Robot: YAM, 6 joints.
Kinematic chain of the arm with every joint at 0, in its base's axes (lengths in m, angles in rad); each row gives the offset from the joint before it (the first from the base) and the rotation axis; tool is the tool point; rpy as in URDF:
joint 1: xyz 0 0 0.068 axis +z
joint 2: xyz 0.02 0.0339 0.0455 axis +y
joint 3: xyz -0.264 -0.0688 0 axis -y
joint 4: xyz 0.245 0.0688 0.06 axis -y
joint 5: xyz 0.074 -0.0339 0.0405 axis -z
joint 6: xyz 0.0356 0 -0.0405 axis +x
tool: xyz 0 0 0 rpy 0 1.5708 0
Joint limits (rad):
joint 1: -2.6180..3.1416
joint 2: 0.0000..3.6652
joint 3: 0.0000..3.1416
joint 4: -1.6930..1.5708
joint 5: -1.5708..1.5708
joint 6: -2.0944..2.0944
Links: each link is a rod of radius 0.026 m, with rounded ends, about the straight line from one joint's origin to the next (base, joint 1, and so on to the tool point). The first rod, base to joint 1, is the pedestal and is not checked.
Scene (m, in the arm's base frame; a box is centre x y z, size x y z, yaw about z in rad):
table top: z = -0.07
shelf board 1: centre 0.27 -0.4 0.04 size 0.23 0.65 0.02 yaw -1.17
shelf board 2: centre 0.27 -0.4 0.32 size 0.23 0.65 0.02 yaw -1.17
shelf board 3: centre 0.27 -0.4 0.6 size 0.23 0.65 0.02 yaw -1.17
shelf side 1: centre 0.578 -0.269 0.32 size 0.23 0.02 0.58 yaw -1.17
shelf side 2: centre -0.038 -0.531 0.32 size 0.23 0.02 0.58 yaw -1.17
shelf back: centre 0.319 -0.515 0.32 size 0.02 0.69 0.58 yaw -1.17
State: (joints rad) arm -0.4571 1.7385 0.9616 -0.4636 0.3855 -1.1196
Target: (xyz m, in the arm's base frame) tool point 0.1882 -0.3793 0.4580
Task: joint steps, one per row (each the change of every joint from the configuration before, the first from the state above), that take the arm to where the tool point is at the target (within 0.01 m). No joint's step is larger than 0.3 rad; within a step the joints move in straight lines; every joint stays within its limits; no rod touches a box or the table.
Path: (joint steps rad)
1: -0.0589 -0.1323 0.2379 -0.0924 -0.1616 0.1362
2: -0.0589 -0.1322 0.2380 -0.0924 -0.1616 0.1361
3: -0.2522 0.1594 0.2264 0.2917 0.1569 -0.1361
4: -0.2522 0.1595 0.2264 0.2916 0.1568 -0.1362

